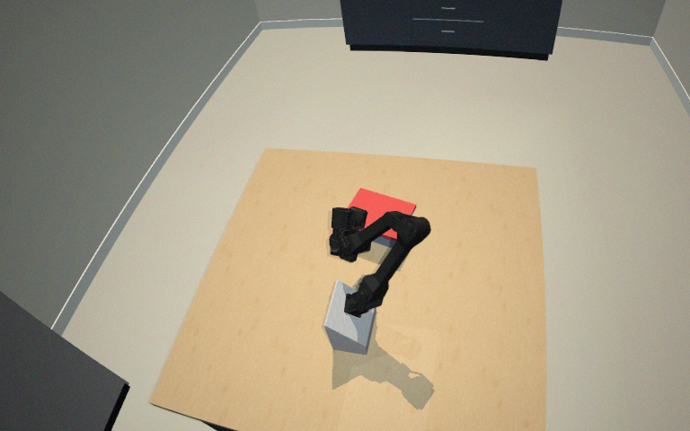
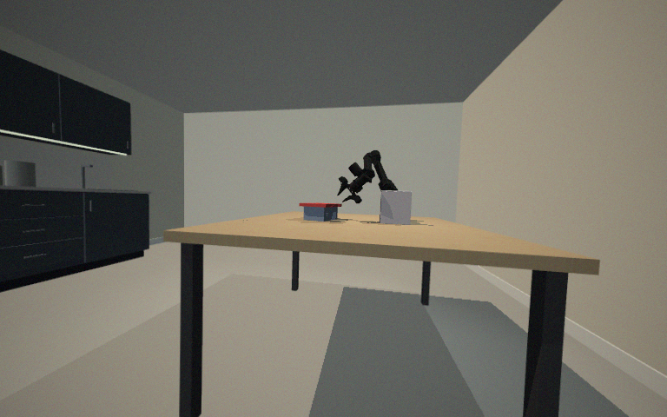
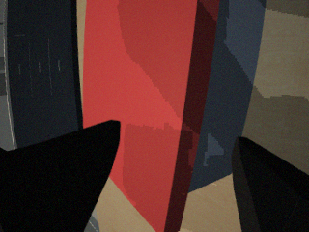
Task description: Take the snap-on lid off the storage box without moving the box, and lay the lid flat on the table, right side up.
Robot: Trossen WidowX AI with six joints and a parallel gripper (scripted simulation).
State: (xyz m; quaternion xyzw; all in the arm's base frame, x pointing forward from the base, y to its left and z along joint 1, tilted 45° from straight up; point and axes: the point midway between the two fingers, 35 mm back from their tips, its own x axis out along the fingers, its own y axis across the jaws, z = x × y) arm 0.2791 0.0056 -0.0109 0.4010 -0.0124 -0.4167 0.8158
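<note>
The red lid is 12 cm ahead of my gripper tip, 4 cm to the right of it and 4 cm below it. From my gripper tip the other things lie so: storage box (12 cm ahead, 9 cm below, 4 cm to the right).
</note>
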